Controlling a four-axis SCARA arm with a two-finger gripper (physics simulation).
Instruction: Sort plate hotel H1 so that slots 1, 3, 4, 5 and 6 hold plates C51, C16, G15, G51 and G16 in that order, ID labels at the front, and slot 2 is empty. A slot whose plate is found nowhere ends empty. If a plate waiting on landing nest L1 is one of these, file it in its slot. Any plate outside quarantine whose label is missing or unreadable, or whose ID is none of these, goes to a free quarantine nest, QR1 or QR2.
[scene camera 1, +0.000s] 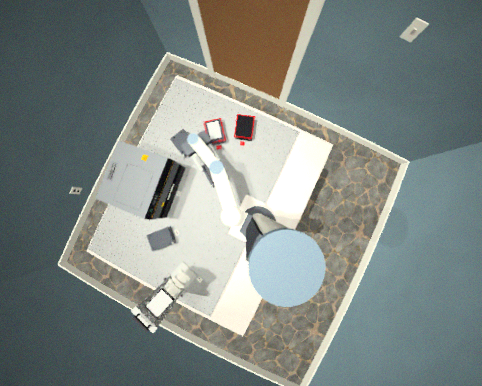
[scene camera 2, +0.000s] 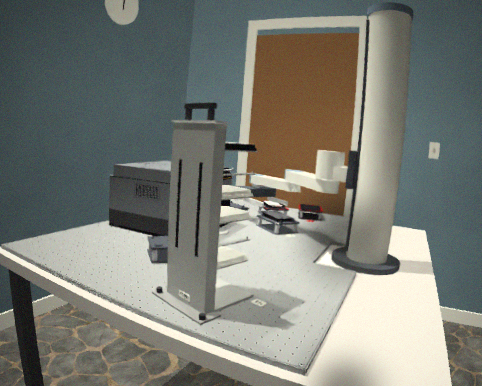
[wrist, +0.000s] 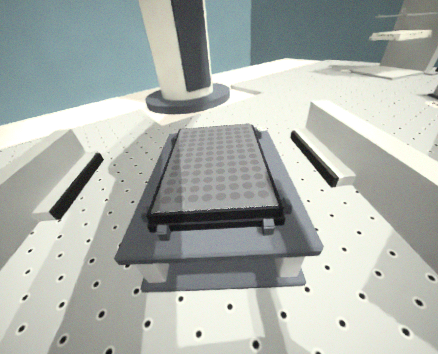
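Observation:
A plate with a black frame and a grey dotted top (wrist: 217, 170) (scene camera 2: 279, 217) sits on a raised grey nest (wrist: 220, 247) (scene camera 2: 286, 224); no ID label can be read on it. My gripper (wrist: 194, 131) is open and empty, its fingers apart from the plate on either side in the wrist view. The arm mostly hides this nest in scene camera 1. Plate hotel H1 (scene camera 1: 160, 303) (scene camera 2: 196, 215) (wrist: 409, 47) holds a black plate (scene camera 2: 241, 147) high up and white plates (scene camera 2: 235, 215) lower down; their IDs are unreadable. One red-edged quarantine nest (scene camera 1: 223, 137) bears a white plate (scene camera 1: 214, 129).
The other red-edged nest (scene camera 1: 253, 128) has a dark top; whether a plate lies there is unclear. A grey instrument (scene camera 1: 132, 182) (scene camera 2: 137, 200) with a black front stands left. Another grey nest (scene camera 1: 161, 238) stands between it and the hotel. The arm's column (scene camera 2: 385, 135) (wrist: 175, 50) stands right.

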